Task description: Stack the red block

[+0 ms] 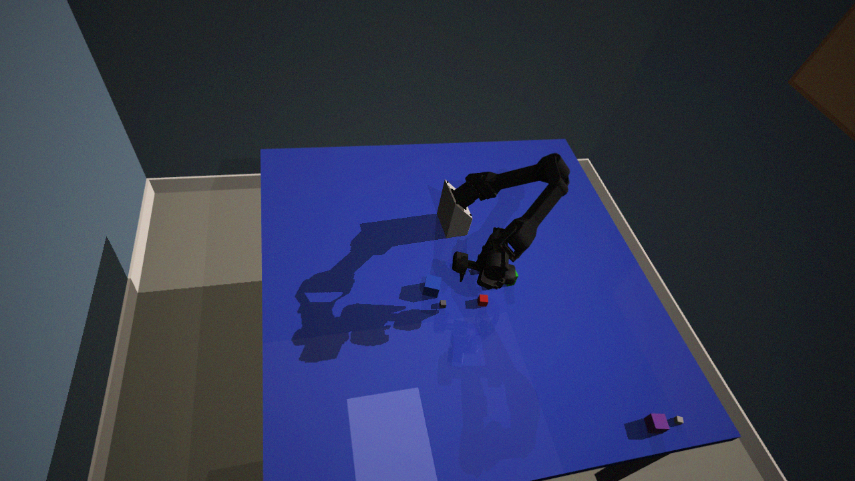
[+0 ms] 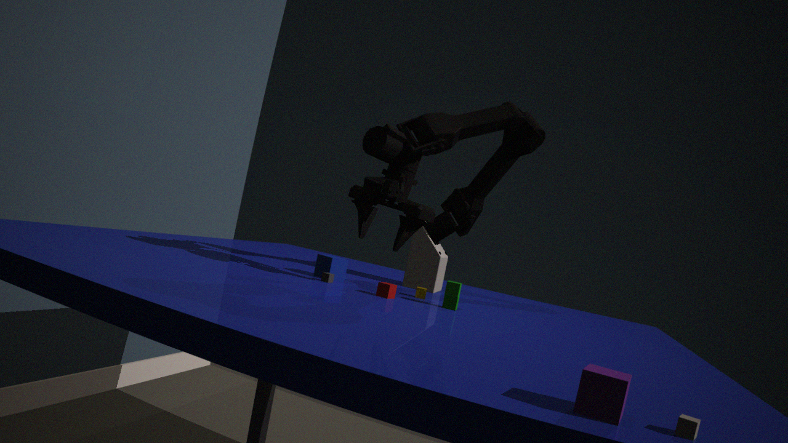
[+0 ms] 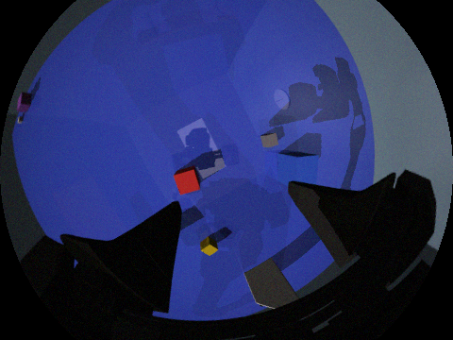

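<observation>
Right now the red block is 20 mm ahead of my gripper tip, 40 mm to the left of it and 80 mm below it. From my gripper tip the other things lie so: tiny grey cube: 90 mm to the right, 90 mm below; small yellow block: 100 mm behind, 90 mm to the left, 90 mm below; blue block: 70 mm behind, 110 mm to the right, 70 mm below.
</observation>
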